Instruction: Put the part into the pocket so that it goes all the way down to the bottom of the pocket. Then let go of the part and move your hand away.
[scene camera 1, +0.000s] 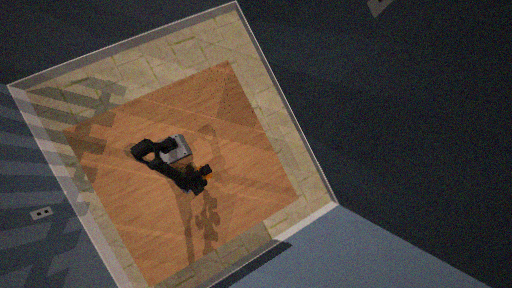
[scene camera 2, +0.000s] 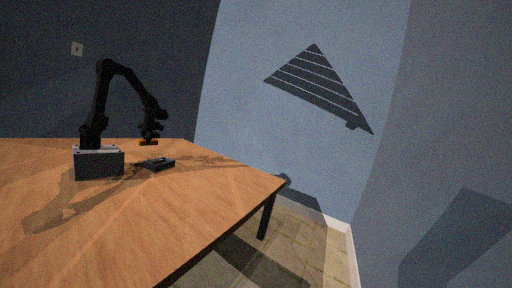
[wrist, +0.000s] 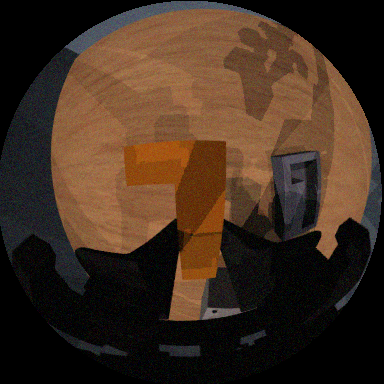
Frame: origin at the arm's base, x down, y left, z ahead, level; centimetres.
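Where they show: gripper, fingertip midpoint: (scene camera 1: 203, 172) (scene camera 2: 146, 143) (wrist: 197, 222); arm's base at its link origin: (scene camera 1: 171, 144) (scene camera 2: 89, 147).
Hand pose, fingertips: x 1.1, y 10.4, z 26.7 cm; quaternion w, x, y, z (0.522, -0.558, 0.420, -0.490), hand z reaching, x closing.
Things, the pixels of their top centre, and the offset from my fingertips. Level surfaces: height alone.
- orange L-shaped part at its top centre: (wrist: 171, 234) (scene camera 1: 204, 172) (scene camera 2: 147, 138) dx -3.0, dy +1.4, dz +0.5 cm
- dark grey block with the pocket, top centre: (wrist: 305, 197) (scene camera 2: 160, 160) dx +5.8, dy -16.8, dz +2.2 cm
- wooden table at its surface level: dx +9.4 cm
The orange L-shaped part (scene camera 1: 209, 176) (scene camera 2: 148, 142) (wrist: 200, 175) is held level above the table, its long leg between the fingers and its short leg pointing left in the wrist view. My gripper (scene camera 2: 149, 138) (wrist: 197, 222) is shut on the long leg, near its end. The dark grey block with the pocket (scene camera 2: 161, 167) (wrist: 285, 185) lies on the table to the right of the part in the wrist view, apart from it. The pocket opens upward and its floor is partly in shadow. In scene camera 1 the arm hides most of the block.
The arm's grey base box (scene camera 1: 183, 147) (scene camera 2: 98, 165) stands on the wooden table (scene camera 1: 240, 170) (scene camera 2: 150, 220) (wrist: 150, 85), close to the pocket block. The table's edge shows at the left in the wrist view. Shadows of the arm cross the table.
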